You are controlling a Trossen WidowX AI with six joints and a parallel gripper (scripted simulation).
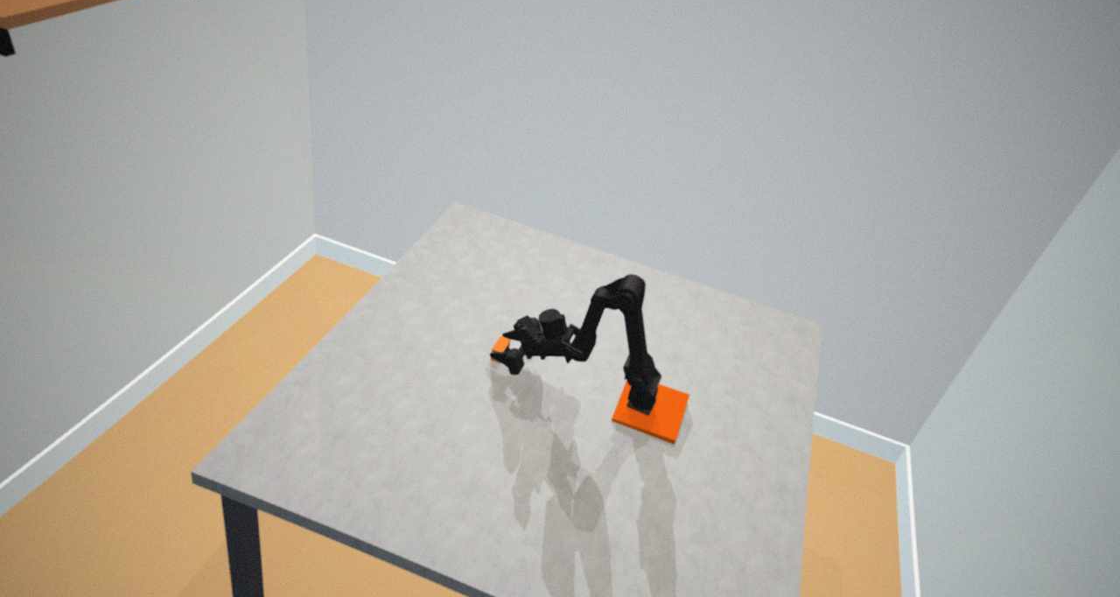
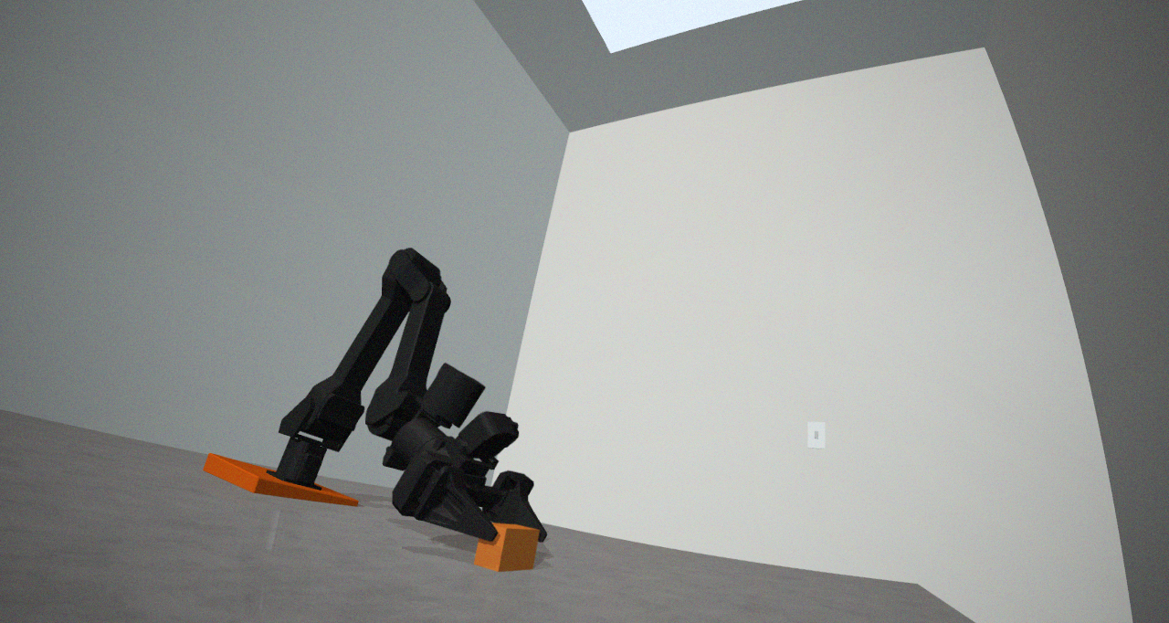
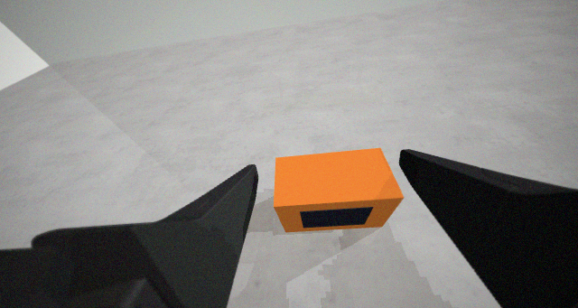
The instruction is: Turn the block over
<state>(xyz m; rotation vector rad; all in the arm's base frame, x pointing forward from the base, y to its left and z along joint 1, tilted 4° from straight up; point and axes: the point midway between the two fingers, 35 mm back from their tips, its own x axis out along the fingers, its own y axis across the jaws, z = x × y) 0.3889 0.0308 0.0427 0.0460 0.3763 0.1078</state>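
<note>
My gripper tip is 2 cm past the orange block and 1 cm above it.
</note>
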